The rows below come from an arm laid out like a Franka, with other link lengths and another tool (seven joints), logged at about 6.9 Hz.
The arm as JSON. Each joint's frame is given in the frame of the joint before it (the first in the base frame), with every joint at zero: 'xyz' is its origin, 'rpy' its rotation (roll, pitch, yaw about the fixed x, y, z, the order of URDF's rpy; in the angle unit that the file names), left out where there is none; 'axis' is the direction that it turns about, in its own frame. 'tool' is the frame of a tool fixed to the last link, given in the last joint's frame.
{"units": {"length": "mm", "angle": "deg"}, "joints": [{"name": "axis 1", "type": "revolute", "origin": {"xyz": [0.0, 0.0, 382.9]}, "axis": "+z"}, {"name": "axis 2", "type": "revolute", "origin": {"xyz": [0.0, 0.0, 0.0]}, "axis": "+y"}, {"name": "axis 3", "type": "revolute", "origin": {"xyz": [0.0, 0.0, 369.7]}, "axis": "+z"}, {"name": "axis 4", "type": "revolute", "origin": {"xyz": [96.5, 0.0, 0.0]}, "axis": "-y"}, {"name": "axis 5", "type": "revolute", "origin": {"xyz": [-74.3, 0.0, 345.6]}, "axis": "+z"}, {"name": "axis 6", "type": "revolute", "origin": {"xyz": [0.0, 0.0, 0.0]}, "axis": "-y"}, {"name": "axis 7", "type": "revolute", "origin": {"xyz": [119.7, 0.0, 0.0]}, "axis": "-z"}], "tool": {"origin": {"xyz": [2.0, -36.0, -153.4], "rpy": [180.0, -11.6, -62.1]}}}
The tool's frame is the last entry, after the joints.
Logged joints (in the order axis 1, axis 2, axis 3, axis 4, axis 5, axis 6, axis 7), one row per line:
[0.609, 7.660, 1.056, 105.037, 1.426, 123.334, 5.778]
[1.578, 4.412, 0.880, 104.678, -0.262, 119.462, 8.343]
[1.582, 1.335, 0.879, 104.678, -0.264, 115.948, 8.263]
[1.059, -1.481, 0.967, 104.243, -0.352, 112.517, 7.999]
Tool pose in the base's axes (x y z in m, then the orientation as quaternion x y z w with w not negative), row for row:
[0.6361, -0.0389, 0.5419, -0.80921, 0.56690, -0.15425, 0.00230]
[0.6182, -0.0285, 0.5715, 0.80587, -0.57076, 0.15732, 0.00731]
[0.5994, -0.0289, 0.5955, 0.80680, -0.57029, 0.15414, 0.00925]
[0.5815, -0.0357, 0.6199, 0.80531, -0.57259, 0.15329, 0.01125]
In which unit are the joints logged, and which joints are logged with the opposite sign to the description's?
The joints are logged in degrees. Opposite sign: axis 3, axis 4.
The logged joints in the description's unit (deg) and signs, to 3 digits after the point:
[0.609, 7.660, -1.056, -105.037, 1.426, 123.334, 5.778]
[1.578, 4.412, -0.880, -104.678, -0.262, 119.462, 8.343]
[1.582, 1.335, -0.879, -104.678, -0.264, 115.948, 8.263]
[1.059, -1.481, -0.967, -104.243, -0.352, 112.517, 7.999]

